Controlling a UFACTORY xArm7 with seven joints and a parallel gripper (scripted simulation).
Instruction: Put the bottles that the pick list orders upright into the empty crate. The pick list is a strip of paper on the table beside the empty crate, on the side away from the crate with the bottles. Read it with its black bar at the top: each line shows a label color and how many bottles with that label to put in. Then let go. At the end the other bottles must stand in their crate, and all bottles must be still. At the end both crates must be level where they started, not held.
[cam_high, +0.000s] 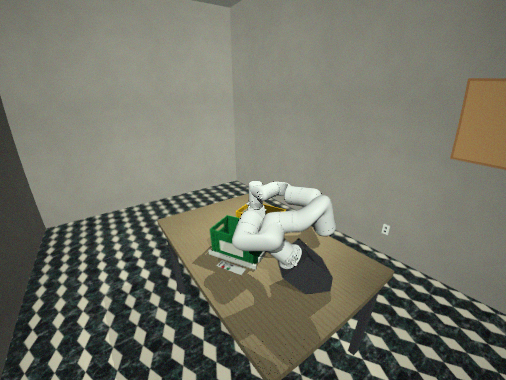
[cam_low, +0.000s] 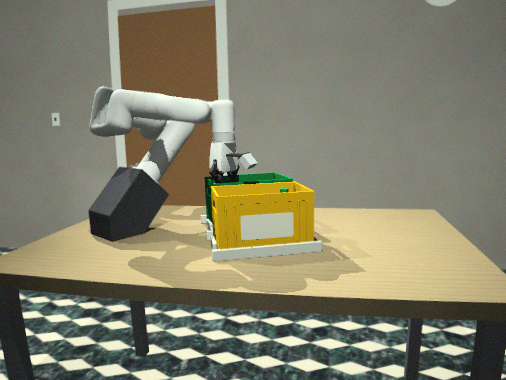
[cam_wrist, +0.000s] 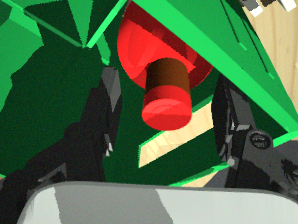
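Right now my hand is 19 cm to the left of the green-capped bottle, 13 cm short of it and 7 cm above it. The rest, counted from my hand: red bottle (7 cm below); then green crate (9 cm to the left, 7 cm below, 4 cm ahead); then yellow crate (18 cm ahead, 10 cm to the right, 7 cm below).
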